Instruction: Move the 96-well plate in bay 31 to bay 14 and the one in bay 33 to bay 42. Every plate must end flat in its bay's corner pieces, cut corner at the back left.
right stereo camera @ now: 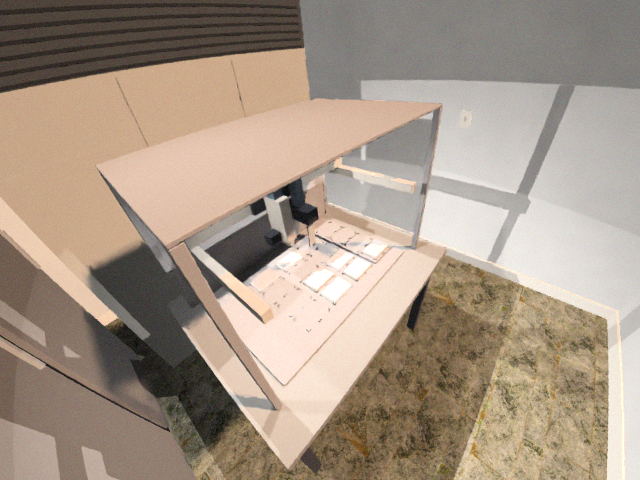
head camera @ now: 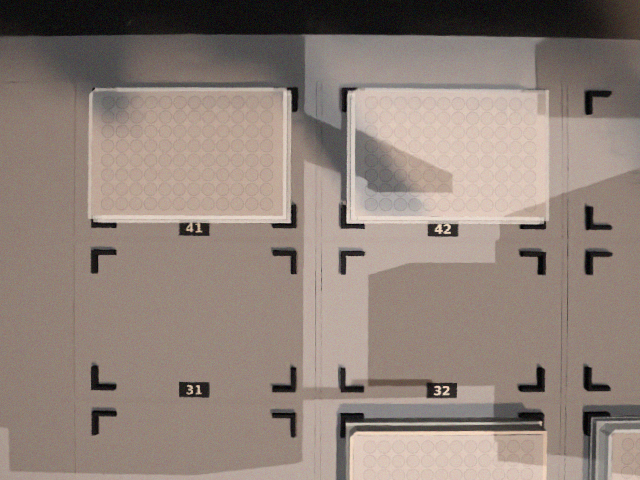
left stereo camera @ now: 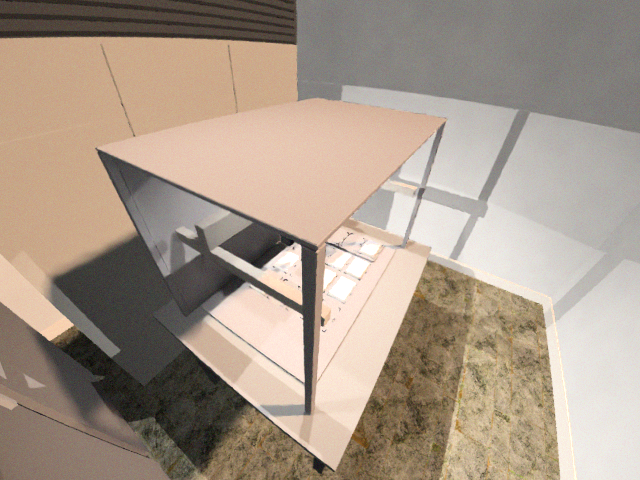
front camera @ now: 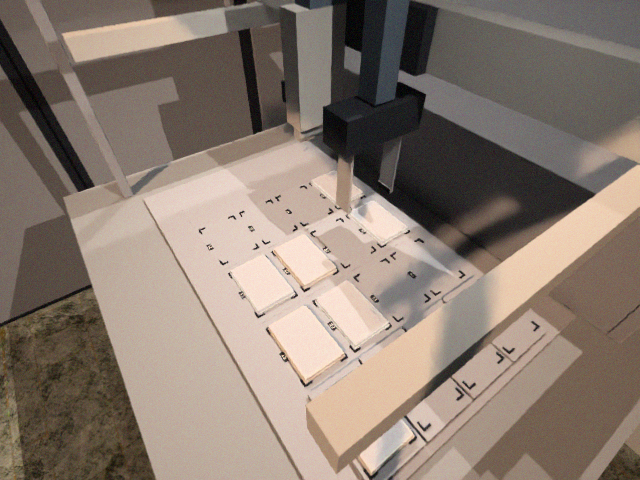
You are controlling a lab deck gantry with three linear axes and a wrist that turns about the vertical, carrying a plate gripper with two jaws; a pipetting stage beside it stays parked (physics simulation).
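My gripper is open and empty, raised over the bay 41 and 42 area; its jaws stand wide apart. A pale 96-well plate lies in bay 42 and looks flat in its corner pieces, cut corner at the back left in the head view. Another plate lies in the bay 14 position, partly hidden by the beam in the front view; its cut corner is not readable. Bay 31 holds no plate. Bay 33 holds no plate.
A plate sits in bay 41. Several more plates stand in rows 1 and 2, including one in bay 22 and one in bay 13. A beam crosses the front view. The parked pipetting stage stands behind my gripper.
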